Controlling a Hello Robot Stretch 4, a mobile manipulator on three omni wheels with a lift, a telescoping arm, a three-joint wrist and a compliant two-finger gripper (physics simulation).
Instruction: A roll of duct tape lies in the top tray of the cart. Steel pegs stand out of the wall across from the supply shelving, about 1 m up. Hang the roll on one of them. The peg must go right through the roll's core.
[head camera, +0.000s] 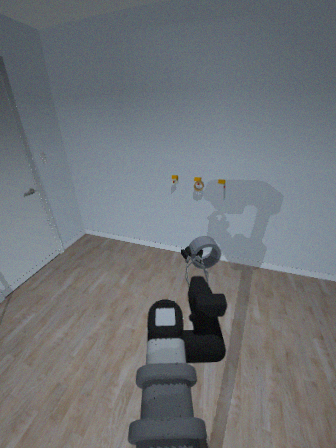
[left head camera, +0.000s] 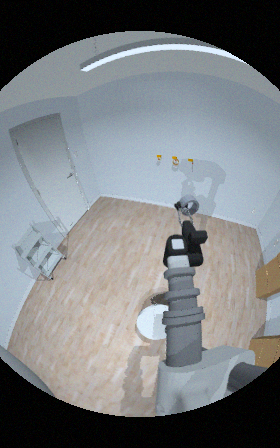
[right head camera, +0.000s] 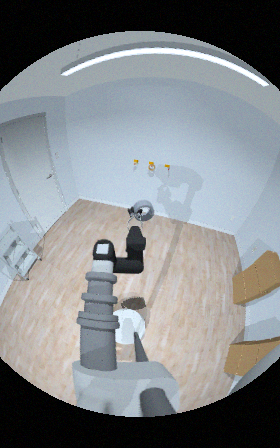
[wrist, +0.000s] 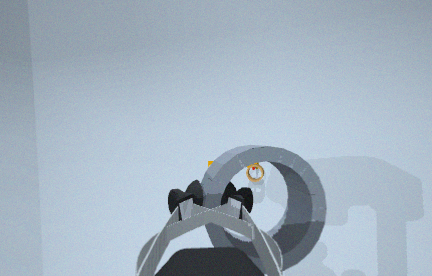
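Where they show: gripper, fingertip midpoint: (head camera: 191, 248) (left head camera: 180, 202) (right head camera: 134, 207) (wrist: 211, 195); robot's base, link origin: (left head camera: 155, 320) (right head camera: 125, 325).
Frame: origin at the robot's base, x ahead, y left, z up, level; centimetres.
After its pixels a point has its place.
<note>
My gripper (head camera: 192, 253) @(x 58.3, y -9.5, z 114.5 cm) (left head camera: 182, 205) @(x 58.3, y -9.5, z 114.5 cm) (right head camera: 135, 212) @(x 58.3, y -9.5, z 114.5 cm) (wrist: 211, 195) @(x 58.3, y -9.5, z 114.5 cm) is shut on the left wall of the grey duct tape roll (head camera: 201, 241) @(x 56.1, y -12.1, z 118.8 cm) (left head camera: 196, 206) @(x 54.9, y -17.6, z 114.5 cm) (right head camera: 151, 210) @(x 54.7, y -17.5, z 115.5 cm) (wrist: 316, 215) @(x 54.6, y -17.9, z 113.4 cm). The roll is upright in the air, its open core turned toward the wall. Three pegs with yellow-orange mounts, the left mount (head camera: 174, 178) (wrist: 210, 164), the middle mount (head camera: 198, 179) @(x 195.7, y -37.8, z 98.5 cm) and the right mount (head camera: 222, 182) @(x 187.6, y -61.4, z 97.8 cm), stand on the far wall, apart from the roll. In the wrist view the middle peg shows through the core; the right one does not show there.
An orange ring (head camera: 199, 191) @(x 182.3, y -37.1, z 91.1 cm) (wrist: 255, 180) hangs at the middle peg. A door (head camera: 17, 200) @(x 176.9, y 148.5, z 85.2 cm) (left head camera: 47, 160) @(x 162.5, y 153.4, z 133.3 cm) is at the left. A grey cart (left head camera: 36, 252) @(x 62.0, y 173.9, z 37.0 cm) stands by the left wall. Brown boxes (left head camera: 267, 280) @(x 13.6, y -159.4, z 25.2 cm) (right head camera: 257, 280) @(x 12.4, y -160.1, z 49.8 cm) are at the right. The arm's shadow falls right of the pegs.
</note>
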